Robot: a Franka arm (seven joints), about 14 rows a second.
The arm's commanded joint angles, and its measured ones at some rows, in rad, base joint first. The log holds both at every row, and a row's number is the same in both.
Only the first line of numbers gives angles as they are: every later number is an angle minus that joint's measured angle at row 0.
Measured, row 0:
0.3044 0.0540 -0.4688 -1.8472 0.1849 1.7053 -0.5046
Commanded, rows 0 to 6:
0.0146 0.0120 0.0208 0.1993 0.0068 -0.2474 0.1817
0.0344 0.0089 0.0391 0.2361 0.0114 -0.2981 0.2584
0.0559 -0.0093 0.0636 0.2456 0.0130 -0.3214 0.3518
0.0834 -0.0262 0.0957 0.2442 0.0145 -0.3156 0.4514
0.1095 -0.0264 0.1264 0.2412 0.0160 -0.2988 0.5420
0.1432 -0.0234 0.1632 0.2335 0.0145 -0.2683 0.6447
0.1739 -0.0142 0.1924 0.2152 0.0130 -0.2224 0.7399
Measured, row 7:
0.1020 -0.0301 0.1262 0.2265 0.0021 -0.2817 0.5075
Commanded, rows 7 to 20:
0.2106 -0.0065 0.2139 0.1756 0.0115 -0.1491 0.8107
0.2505 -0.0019 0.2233 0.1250 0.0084 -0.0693 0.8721
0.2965 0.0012 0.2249 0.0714 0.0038 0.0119 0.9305
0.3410 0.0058 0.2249 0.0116 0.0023 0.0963 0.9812
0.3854 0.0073 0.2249 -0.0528 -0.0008 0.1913 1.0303
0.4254 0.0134 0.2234 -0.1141 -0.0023 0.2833 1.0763
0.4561 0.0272 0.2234 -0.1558 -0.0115 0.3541 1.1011
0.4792 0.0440 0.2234 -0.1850 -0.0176 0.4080 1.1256
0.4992 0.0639 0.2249 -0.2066 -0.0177 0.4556 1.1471
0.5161 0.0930 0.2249 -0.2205 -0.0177 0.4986 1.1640
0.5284 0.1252 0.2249 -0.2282 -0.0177 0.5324 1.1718
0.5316 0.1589 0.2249 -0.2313 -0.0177 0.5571 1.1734
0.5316 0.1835 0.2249 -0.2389 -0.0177 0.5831 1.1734
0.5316 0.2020 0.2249 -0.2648 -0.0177 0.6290 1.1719
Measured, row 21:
0.5257 0.1455 0.2345 -0.2325 -0.0044 0.5347 1.1546
